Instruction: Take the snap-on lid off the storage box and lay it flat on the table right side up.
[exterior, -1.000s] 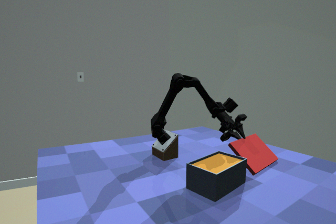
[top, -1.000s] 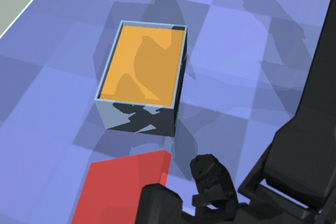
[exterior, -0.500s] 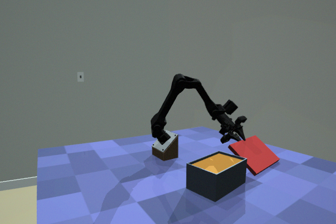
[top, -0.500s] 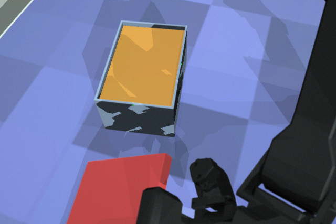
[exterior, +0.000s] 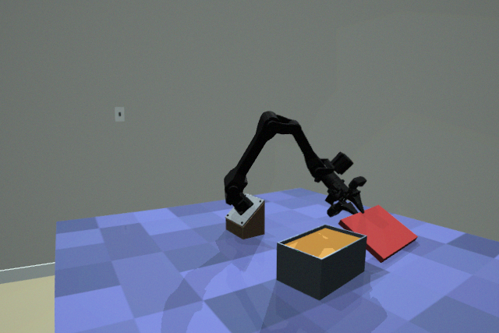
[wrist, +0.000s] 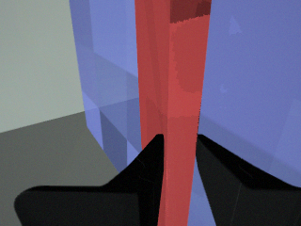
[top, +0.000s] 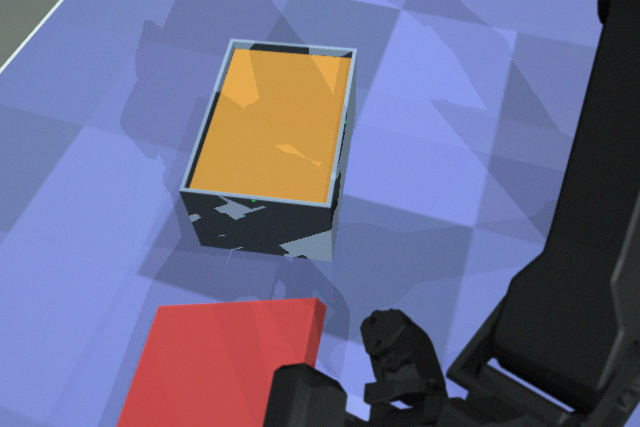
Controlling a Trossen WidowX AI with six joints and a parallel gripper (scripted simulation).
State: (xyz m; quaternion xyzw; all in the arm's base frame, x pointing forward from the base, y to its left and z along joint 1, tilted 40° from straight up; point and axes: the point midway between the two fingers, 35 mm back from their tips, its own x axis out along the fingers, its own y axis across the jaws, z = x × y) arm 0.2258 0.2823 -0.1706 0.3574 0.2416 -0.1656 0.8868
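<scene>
My gripper tip is 70 mm short of the red lid, 20 mm to the right of it and 30 mm above it. From my gripper tip the other things lie so: grey storage box 160 mm ahead, 280 mm to the right, 30 mm below.
</scene>
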